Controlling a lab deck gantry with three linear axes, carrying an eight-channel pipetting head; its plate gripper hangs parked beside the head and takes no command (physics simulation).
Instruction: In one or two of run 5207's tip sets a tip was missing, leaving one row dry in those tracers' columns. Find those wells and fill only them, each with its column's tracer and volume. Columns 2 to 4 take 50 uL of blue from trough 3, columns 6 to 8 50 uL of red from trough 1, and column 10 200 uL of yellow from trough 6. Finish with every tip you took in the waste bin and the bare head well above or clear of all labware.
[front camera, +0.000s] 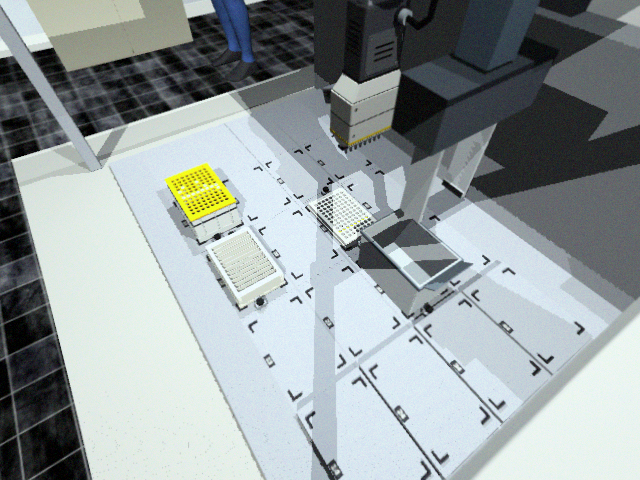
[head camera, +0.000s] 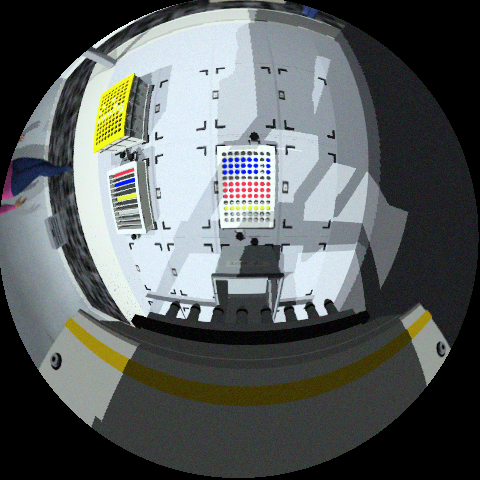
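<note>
The pipetting head's nozzle row (front camera: 363, 143) (head camera: 250, 314) is bare and hangs high over the deck. The parked plate gripper cannot be made out clearly. The well plate (front camera: 343, 215) (head camera: 273, 205) shows three blue columns, three red columns and one yellow column in the head view. In the blue columns the well row second from the right looks dry; the red and yellow columns look filled across. The yellow tip rack (front camera: 197, 198) (head camera: 114, 117) has pale holes in a middle band. The trough block (front camera: 246, 260) (head camera: 143, 200) shows red, blue and yellow troughs. The waste bin (front camera: 440, 274) (head camera: 247, 274) stands beside the plate.
The tip rack and trough block stand side by side along the left of the deck (front camera: 305, 258). The bin's rim stands higher than the plate beside it. Dark round knobs sit by the labware. A slanted frame post (front camera: 49, 85) stands at the deck's far left corner.
</note>
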